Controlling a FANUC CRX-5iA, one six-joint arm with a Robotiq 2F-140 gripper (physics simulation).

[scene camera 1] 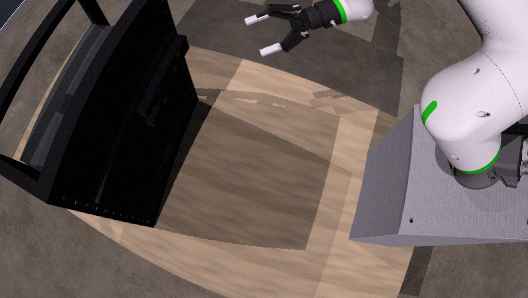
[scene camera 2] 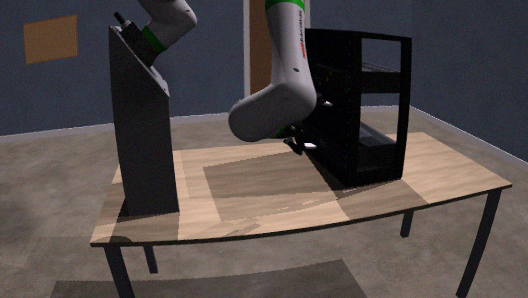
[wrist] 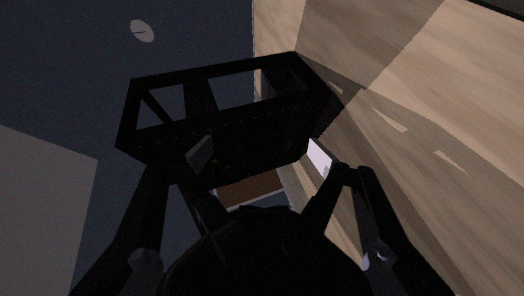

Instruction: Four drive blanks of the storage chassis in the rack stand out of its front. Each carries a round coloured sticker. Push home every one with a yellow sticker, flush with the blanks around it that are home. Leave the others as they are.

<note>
In view: the gripper (scene camera 1: pixel 253 38) and a black rack (scene camera 1: pixel 104 143).
The black rack also shows in scene camera 2 (scene camera 2: pixel 344 143) and in the wrist view (wrist: pixel 271 133). The gripper is seen too in the wrist view (wrist: pixel 260 145).
</note>
